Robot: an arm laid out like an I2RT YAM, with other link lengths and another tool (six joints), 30 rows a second.
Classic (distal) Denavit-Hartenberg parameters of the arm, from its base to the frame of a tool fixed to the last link. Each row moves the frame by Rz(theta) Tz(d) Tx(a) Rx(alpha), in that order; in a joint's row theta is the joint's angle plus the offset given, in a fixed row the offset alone. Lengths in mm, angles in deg.
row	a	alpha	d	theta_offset
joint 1	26.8	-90.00	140.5	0.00
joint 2	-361.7	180.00	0.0	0.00
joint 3	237.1	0.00	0.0	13.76
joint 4	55.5	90.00	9.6	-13.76
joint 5	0.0	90.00	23.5	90.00
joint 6	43.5	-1.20	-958.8	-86.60
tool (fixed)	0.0	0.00	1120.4	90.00
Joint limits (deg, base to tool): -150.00..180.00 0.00..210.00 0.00..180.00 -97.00..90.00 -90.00..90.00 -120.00..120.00
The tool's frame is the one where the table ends.
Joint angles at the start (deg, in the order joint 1, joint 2, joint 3, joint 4, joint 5, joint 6):
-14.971 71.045 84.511 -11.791 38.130 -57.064
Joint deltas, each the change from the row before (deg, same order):
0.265 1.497 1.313 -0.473 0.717 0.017
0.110 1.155 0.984 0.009 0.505 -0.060
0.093 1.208 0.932 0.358 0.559 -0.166
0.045 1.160 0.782 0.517 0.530 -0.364
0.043 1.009 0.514 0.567 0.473 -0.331
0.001 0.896 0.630 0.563 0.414 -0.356
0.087 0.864 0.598 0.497 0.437 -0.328
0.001 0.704 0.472 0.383 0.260 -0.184
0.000 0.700 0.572 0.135 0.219 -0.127
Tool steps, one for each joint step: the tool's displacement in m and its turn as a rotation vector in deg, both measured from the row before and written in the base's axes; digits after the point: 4 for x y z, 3 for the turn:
0.0086 -0.0026 0.0000 0.195 0.617 -0.451
0.0065 -0.0023 0.0009 0.013 0.203 -0.396
0.0068 -0.0025 0.0012 -0.109 0.053 -0.468
0.0068 -0.0026 0.0008 -0.236 0.160 -0.490
0.0062 -0.0023 -0.0003 -0.198 0.199 -0.435
0.0050 -0.0021 0.0011 -0.266 0.004 -0.419
0.0051 -0.0016 0.0007 -0.230 0.045 -0.357
0.0041 -0.0016 0.0004 -0.132 0.005 -0.263
0.0040 -0.0015 0.0003 -0.065 0.097 -0.222

